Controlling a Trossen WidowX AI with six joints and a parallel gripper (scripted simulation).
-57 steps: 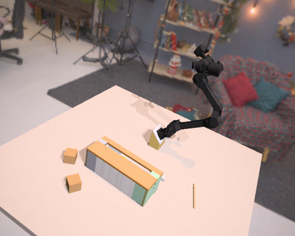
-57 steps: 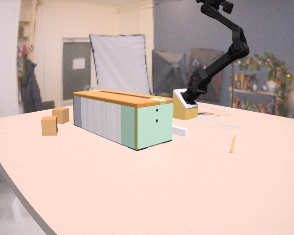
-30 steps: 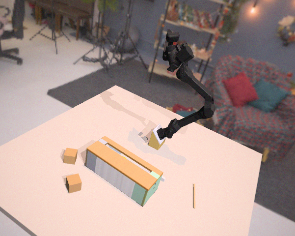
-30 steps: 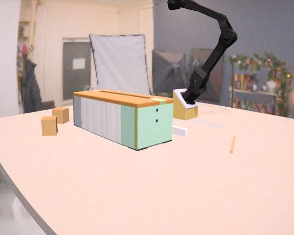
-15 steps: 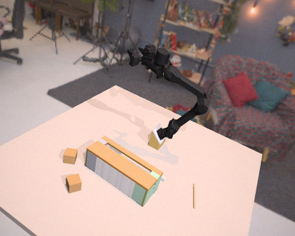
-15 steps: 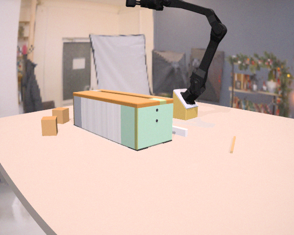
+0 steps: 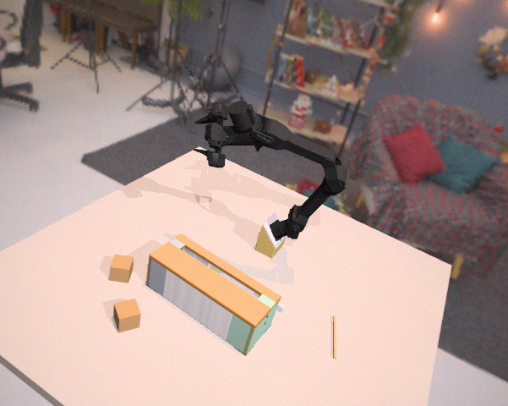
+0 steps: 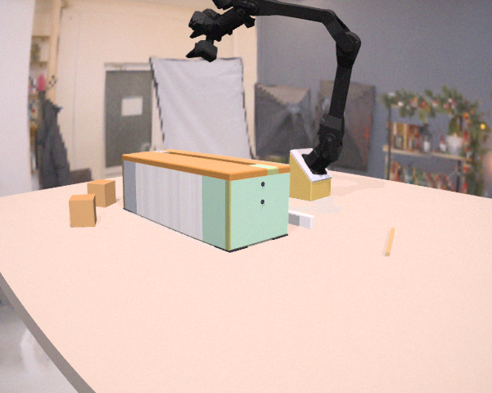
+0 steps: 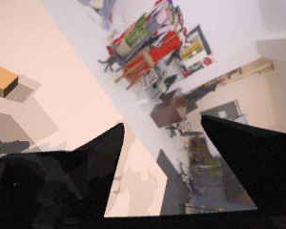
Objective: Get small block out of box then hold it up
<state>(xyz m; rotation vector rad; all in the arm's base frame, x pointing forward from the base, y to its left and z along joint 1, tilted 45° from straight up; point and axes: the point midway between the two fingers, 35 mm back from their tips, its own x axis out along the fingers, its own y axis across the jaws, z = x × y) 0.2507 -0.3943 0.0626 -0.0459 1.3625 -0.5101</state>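
Now: gripper tip 33 cm above the yellow block, 24 cm to the right of it and 14 cm short of it. The rest, counted from my gripper tip: thin wooden stick (63 cm to the left, 41 cm below, 1 cm behind); box (35 cm below, 27 cm to the left, 13 cm ahead).
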